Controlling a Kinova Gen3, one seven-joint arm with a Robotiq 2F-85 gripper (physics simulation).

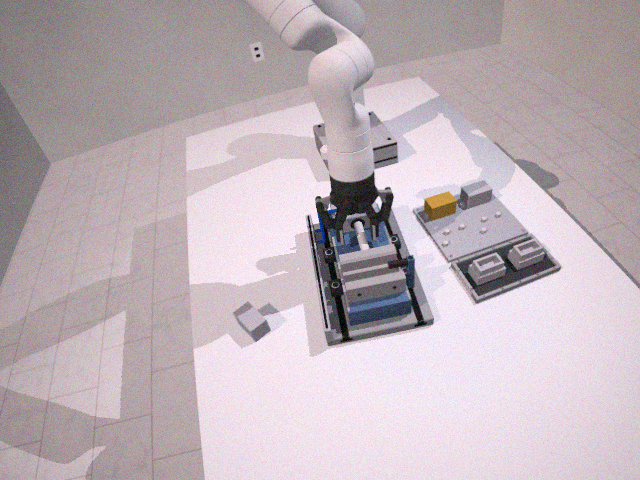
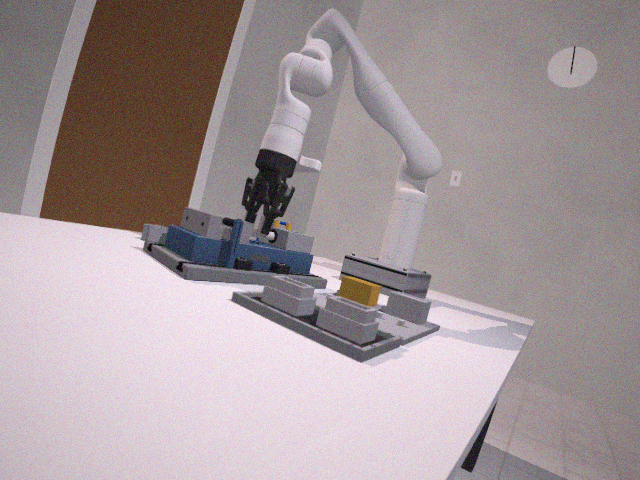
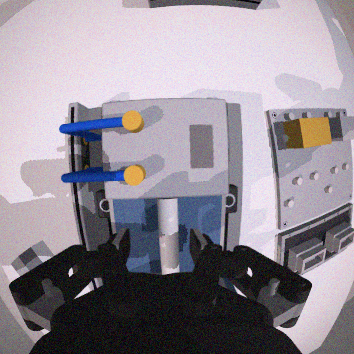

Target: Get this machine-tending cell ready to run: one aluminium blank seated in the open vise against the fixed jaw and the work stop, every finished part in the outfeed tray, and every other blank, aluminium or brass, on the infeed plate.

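Places are measured from the arm's base along level axes (x back, y right, z up), in millimetres.
Pixels of known places: gripper, between the fingertips: (image 1: 357, 240) (image 2: 253, 233) (image 3: 159, 238); arm's base, origin of its link: (image 2: 394, 264).
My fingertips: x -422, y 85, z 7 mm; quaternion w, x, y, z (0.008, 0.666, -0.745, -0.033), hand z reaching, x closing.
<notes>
For each thing: its top centre in the pictures, then the offset to it from my fingertips. "*": a spot on its surface instead.
- vise's screw rod, centre of its top: (image 3: 168, 247) (image 1: 361, 236) (image 2: 255, 228) dx -4, dy -8, dz +11 mm
- blue work stop, a spot on its surface: (image 2: 235, 242) (image 1: 414, 271) * dx -95, dy -78, dz -13 mm
- grey aluminium blank, centre of its top: (image 1: 249, 316) (image 3: 25, 274) dx -84, dy +228, dz -40 mm
- brass blank, centre of its top: (image 3: 316, 131) (image 2: 362, 281) (image 1: 440, 199) dx +90, dy -204, dz -32 mm
- infeed plate, centre of its top: (image 2: 367, 310) (image 3: 322, 161) (image 1: 469, 219) dx +46, dy -254, dz -67 mm
- outfeed tray, a spot on its surface: (image 1: 517, 283) * dx -146, dy -266, dz -64 mm
My gripper (image 1: 357, 239) (image 2: 258, 225) (image 3: 159, 238) is open and empty, fingers partly closed, low over the vise's screw rod (image 3: 168, 235), one finger on each side. The vise has a fixed jaw (image 1: 374, 289) (image 2: 201, 222), a moving jaw (image 1: 368, 254) and a blue work stop (image 1: 410, 272) (image 2: 235, 242). I cannot tell what lies between the jaws. A grey aluminium blank (image 1: 251, 321) lies loose left of the vise. A brass blank (image 1: 440, 205) (image 2: 359, 290) (image 3: 316, 132) and an aluminium blank (image 1: 476, 194) (image 2: 408, 307) stand on the infeed plate (image 1: 465, 245). Two finished parts (image 1: 486, 268) (image 1: 526, 253) are in the outfeed tray (image 1: 517, 283).
Blue tubes with yellow ends (image 3: 133, 121) rise at the vise's screw end, near the grey housing (image 3: 165, 150). The robot's base block (image 1: 385, 147) stands behind the vise. Clamp bolts (image 1: 328, 252) line the vise. Small pins (image 1: 483, 230) stick up from the infeed plate.
</notes>
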